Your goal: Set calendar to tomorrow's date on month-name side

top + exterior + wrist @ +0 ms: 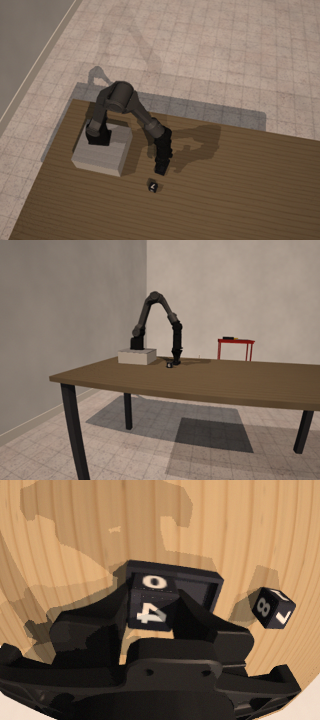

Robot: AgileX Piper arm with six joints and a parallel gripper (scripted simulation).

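Right now my hand is 10 mm past the tray, 20 mm to the left of it and 20 mm above it. The rest, counted from my hand: black number cube: 40 mm behind, 120 mm to the right, 10 mm below.
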